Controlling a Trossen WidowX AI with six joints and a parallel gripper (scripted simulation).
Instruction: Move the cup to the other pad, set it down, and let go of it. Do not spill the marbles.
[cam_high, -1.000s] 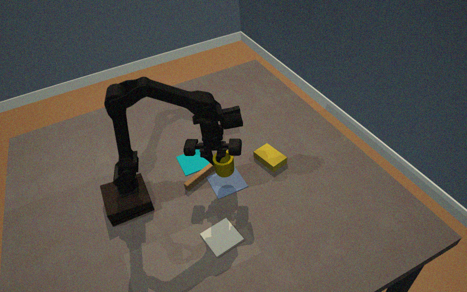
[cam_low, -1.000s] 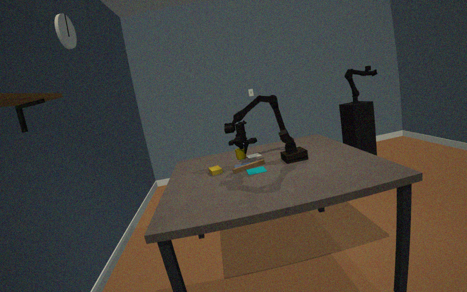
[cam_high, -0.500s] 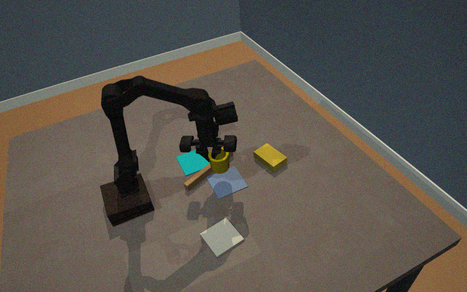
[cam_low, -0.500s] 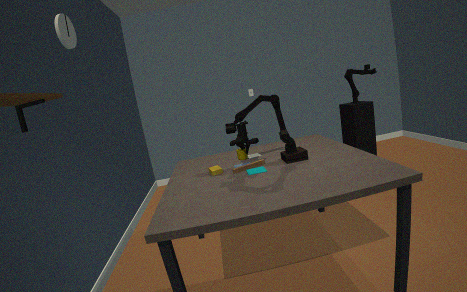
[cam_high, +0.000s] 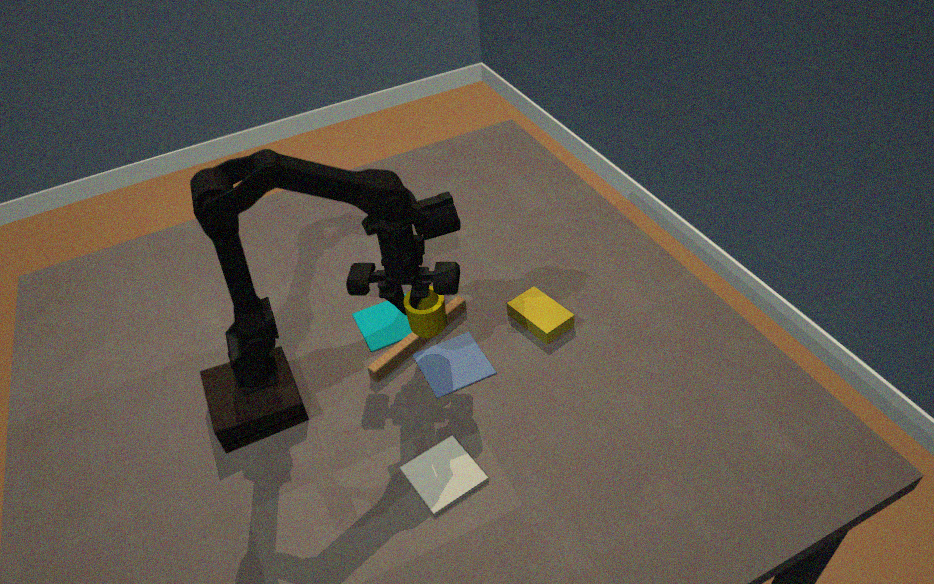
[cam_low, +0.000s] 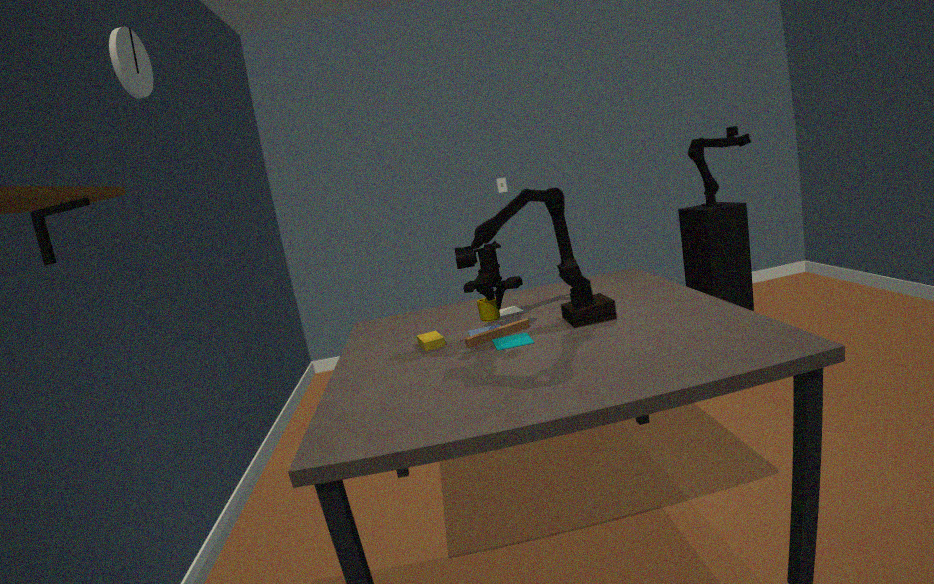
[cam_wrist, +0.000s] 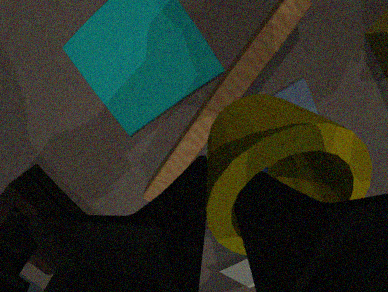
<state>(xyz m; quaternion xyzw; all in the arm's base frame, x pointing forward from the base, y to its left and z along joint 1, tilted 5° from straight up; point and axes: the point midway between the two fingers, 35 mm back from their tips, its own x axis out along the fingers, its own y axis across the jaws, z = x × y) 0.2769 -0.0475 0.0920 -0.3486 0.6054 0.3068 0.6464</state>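
The wooden bar lies 10 mm ahead of my gripper tip, 10 mm to the left of it and 80 mm below it. The rest, counted from my gripper tip: yellow cup: 20 mm ahead, 20 mm to the right; then light blue pad: 40 mm ahead, 80 mm to the right, 100 mm below; then yellow block: 230 mm ahead, 70 mm to the right, 70 mm below.
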